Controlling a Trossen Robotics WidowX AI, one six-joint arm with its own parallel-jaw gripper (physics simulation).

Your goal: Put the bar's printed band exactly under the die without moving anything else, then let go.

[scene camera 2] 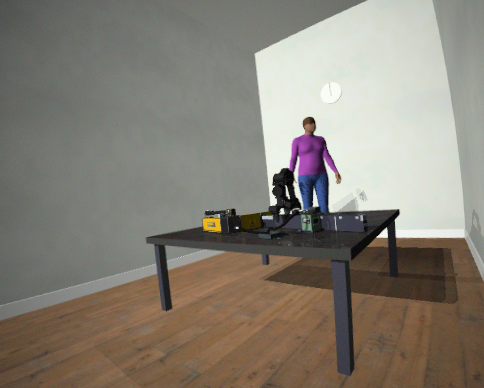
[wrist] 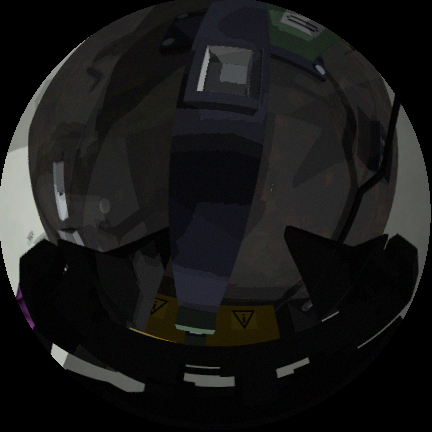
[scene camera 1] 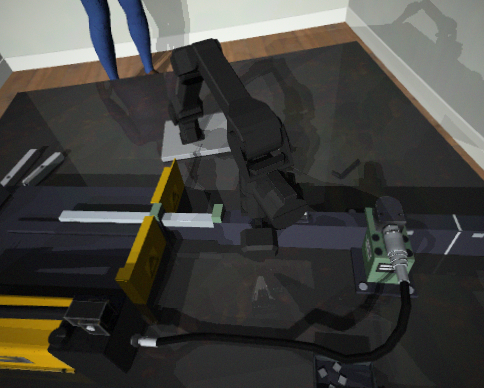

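Pixels of known places: gripper, fingertip midpoint: (scene camera 2: 282, 221); arm's base at its link origin: (scene camera 1: 191, 136).
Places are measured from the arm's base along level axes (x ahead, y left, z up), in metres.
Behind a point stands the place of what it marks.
A silver bar (scene camera 1: 102, 216) @[x 0.284, y -0.231, z 0.061 m] lies in a dark rail (scene camera 1: 325, 235) @[x 0.477, y 0.186, z 0.037 m] (wrist: 213, 225) @[x 0.421, y 0.090, z 0.067 m] and runs through the gap between two yellow guard plates (scene camera 1: 168, 188) @[x 0.260, y -0.086, z 0.066 m] (wrist: 245, 322) @[x 0.412, y -0.151, z 0.031 m] of the die station. Its green printed band (scene camera 1: 156, 211) @[x 0.336, y -0.116, z 0.084 m] sits right in that gap. The bar's right end touches a green stop (scene camera 1: 217, 212) @[x 0.384, y -0.001, z 0.084 m] (wrist: 196, 320) @[x 0.383, y 0.008, z 0.077 m] on the rail. My gripper (scene camera 1: 260, 232) @[x 0.425, y 0.062, z 0.032 m] (wrist: 231, 232) @[x 0.425, y 0.062, z 0.032 m] (scene camera 2: 280, 212) @[x 0.425, y 0.062, z 0.032 m] is open and empty. It hangs over the rail to the right of the bar's end, with a finger on each side of the rail and nothing between them.
A green connector block (scene camera 1: 375, 254) @[x 0.566, y 0.228, z 0.079 m] (wrist: 298, 38) with a black cable (scene camera 1: 279, 342) @[x 0.622, y 0.035, z 0.003 m] stands at the rail's right end. A grey plate (scene camera 1: 210, 148) @[x 0.084, y 0.039, z 0.006 m] and a small hex key (scene camera 1: 346, 169) @[x 0.295, y 0.334, z -0.002 m] lie behind. A tray of small squares (scene camera 1: 333, 373) @[x 0.686, y 0.098, z -0.007 m] is in front. A person (scene camera 2: 311, 165) stands behind the table (scene camera 2: 248, 244) @[x 0.870, y 0.070, z -0.010 m].
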